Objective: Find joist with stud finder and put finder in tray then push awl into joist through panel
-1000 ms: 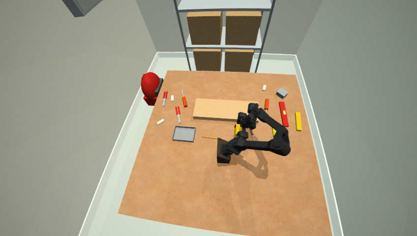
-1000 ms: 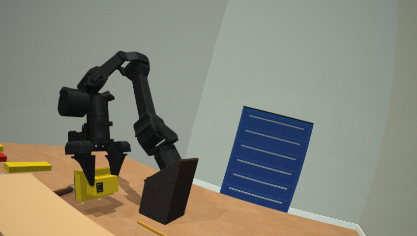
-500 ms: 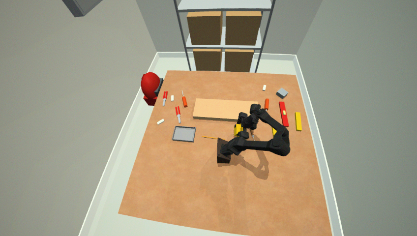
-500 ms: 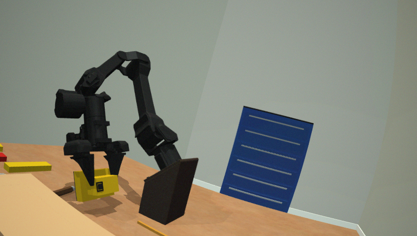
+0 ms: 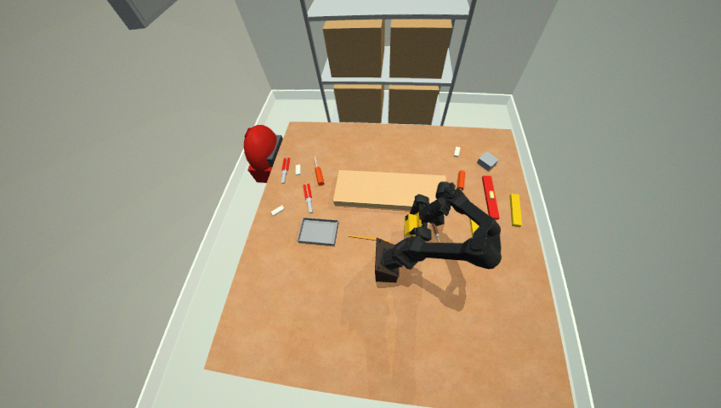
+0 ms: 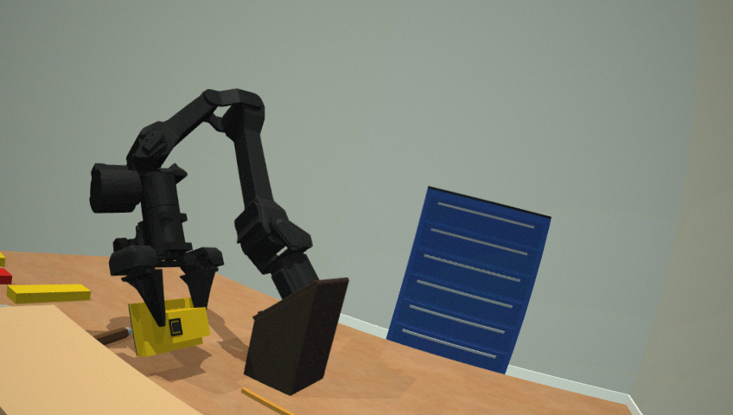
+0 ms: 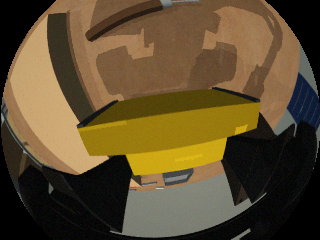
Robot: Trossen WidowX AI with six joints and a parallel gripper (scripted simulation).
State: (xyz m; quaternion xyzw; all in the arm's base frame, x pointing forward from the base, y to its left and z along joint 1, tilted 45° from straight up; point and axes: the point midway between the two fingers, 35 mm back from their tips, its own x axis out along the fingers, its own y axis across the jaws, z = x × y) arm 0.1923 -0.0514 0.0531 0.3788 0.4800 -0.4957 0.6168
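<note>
The yellow stud finder is 1 cm ahead of my gripper tip. The rest, counted from my gripper tip: red level 26 cm ahead, 35 cm to the right, 6 cm below; awl 2 cm ahead, 12 cm to the right, 7 cm below; grey tray 9 cm behind, 39 cm to the left, 6 cm below.
</note>
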